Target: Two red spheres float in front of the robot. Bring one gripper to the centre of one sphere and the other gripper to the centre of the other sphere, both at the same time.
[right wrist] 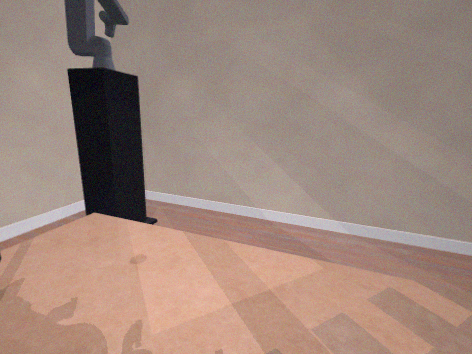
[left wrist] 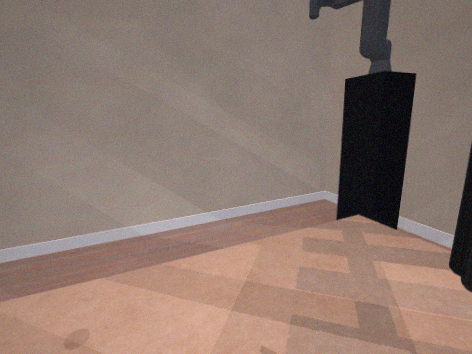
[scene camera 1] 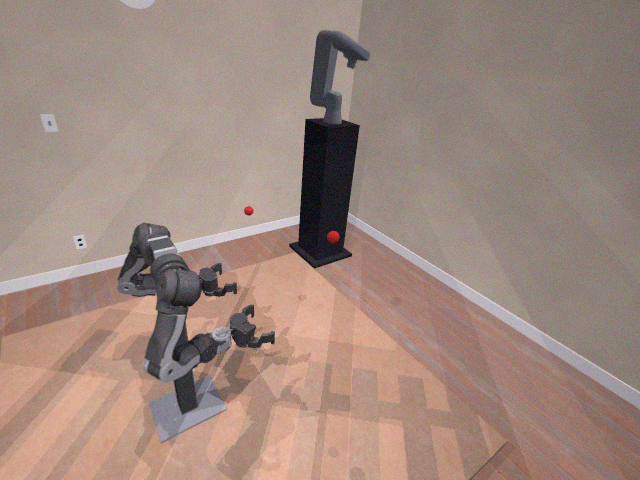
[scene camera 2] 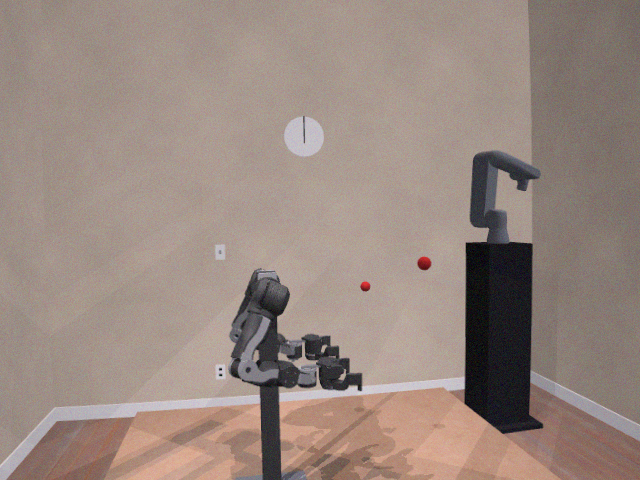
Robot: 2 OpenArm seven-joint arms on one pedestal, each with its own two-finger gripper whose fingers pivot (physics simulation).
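A smaller-looking red sphere [scene camera 1: 248, 210] [scene camera 2: 365, 286] floats above and beyond the grippers. A larger-looking red sphere [scene camera 1: 333, 237] [scene camera 2: 424, 263] floats farther to the right in both scene views and, in scene camera 2, higher. My left gripper [scene camera 1: 226, 277] [scene camera 2: 330, 346] is open and empty, below and to the left of the smaller-looking sphere. My right gripper [scene camera 1: 260, 324] [scene camera 2: 350, 372] is open and empty, well below and to the left of the larger-looking sphere. Both grippers are apart from the spheres. Neither sphere shows in the wrist views.
A black pedestal [scene camera 1: 324, 191] [scene camera 2: 498, 330] [left wrist: 375, 150] [right wrist: 110, 145] stands near the room's corner with a grey arm [scene camera 1: 323, 67] [scene camera 2: 480, 191] [left wrist: 375, 30] [right wrist: 81, 25] on top. A dark part shows at the left wrist view's right edge.
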